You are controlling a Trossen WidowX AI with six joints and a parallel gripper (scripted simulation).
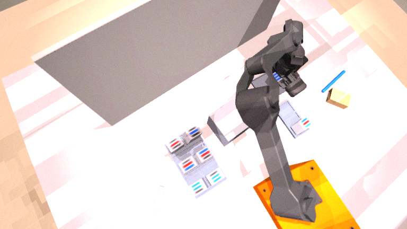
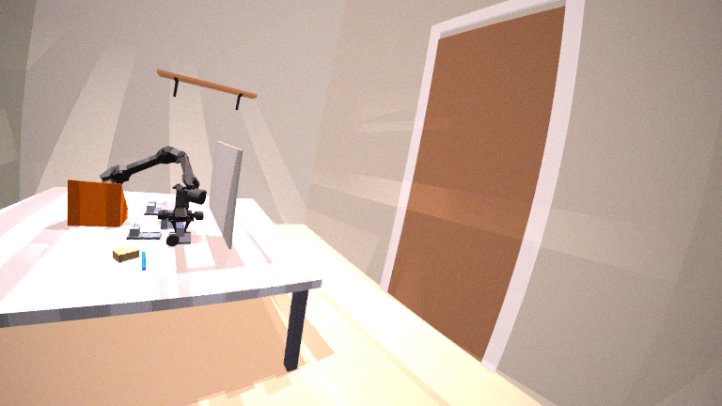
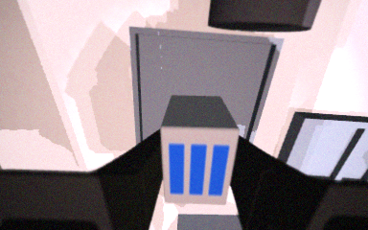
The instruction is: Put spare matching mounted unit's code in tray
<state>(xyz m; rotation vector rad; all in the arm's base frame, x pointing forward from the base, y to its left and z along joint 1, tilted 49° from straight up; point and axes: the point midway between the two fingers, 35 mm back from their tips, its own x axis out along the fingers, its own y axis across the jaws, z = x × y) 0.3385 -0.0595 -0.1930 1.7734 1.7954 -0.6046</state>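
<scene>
The grey tray lies 2 cm below my gripper tip. Round my gripper tip: dark tape roll 7 cm to the right, 2 cm behind; then white mounted unit 21 cm to the left, 5 cm behind, 2 cm above; then rack 15 cm behind, 2 cm to the left, 2 cm below.
</scene>
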